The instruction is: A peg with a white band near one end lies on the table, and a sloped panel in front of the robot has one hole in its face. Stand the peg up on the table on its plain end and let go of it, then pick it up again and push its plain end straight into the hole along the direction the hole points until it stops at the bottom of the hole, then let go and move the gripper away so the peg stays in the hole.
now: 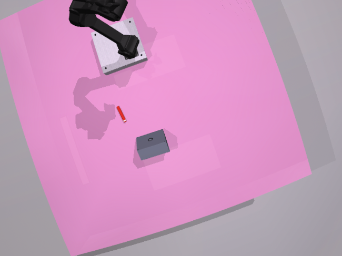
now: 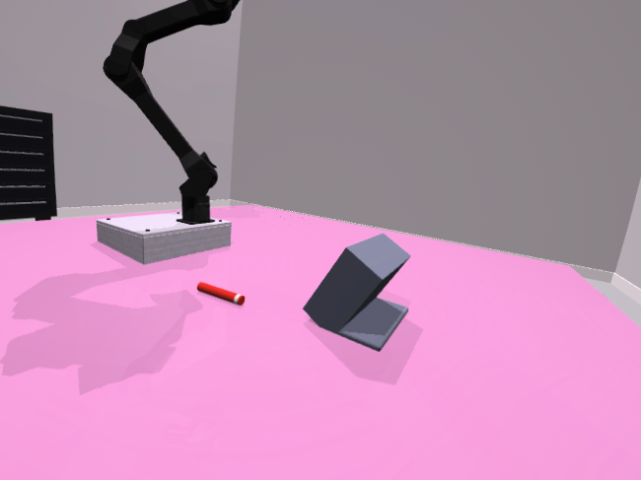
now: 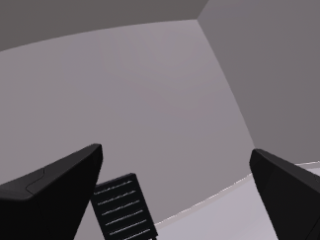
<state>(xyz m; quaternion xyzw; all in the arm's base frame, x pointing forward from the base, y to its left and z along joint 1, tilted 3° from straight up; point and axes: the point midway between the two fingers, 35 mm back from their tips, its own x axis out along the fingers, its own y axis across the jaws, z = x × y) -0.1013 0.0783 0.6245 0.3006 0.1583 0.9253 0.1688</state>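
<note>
The red peg is 690 mm below my gripper tip, 430 mm ahead of it and 210 mm to the right of it. The rest, counted from my gripper tip: grey foot 690 mm below, 610 mm ahead, 110 mm to the right; sloped panel 640 mm below, 590 mm ahead, 120 mm to the right.
</note>
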